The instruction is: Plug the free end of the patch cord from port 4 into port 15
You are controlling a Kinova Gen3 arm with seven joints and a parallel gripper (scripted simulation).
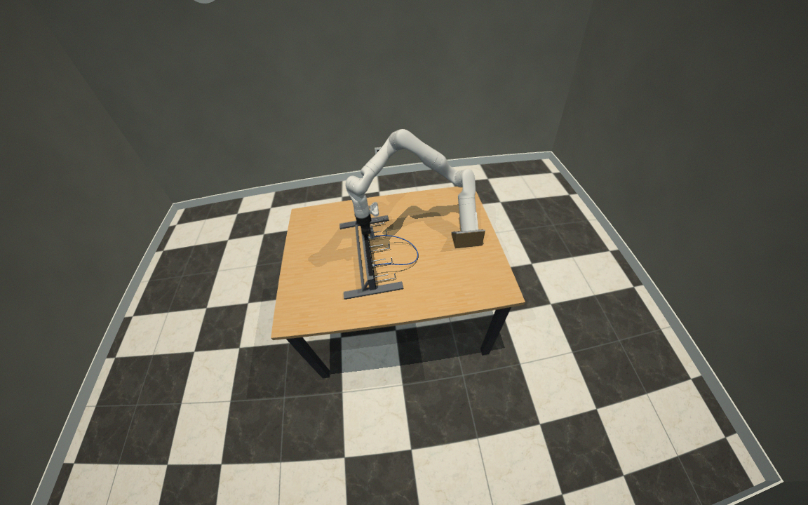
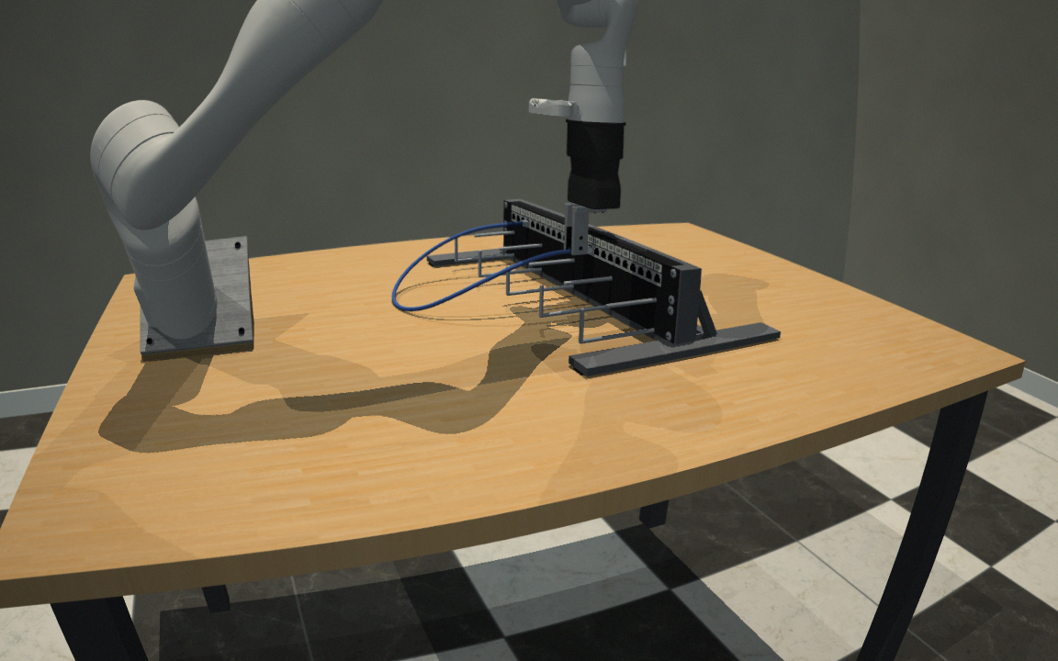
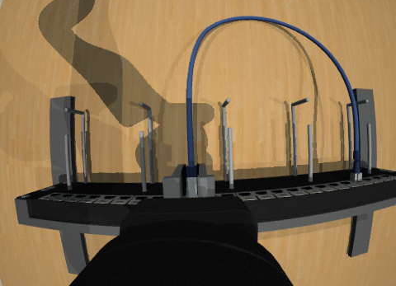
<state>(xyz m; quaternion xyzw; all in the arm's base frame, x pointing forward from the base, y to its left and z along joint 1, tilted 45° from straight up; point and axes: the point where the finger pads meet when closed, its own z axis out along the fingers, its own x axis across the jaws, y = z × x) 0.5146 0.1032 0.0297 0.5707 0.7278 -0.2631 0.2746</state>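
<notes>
Now: hand 1 cm short of the plug and 1 cm above it.
</notes>
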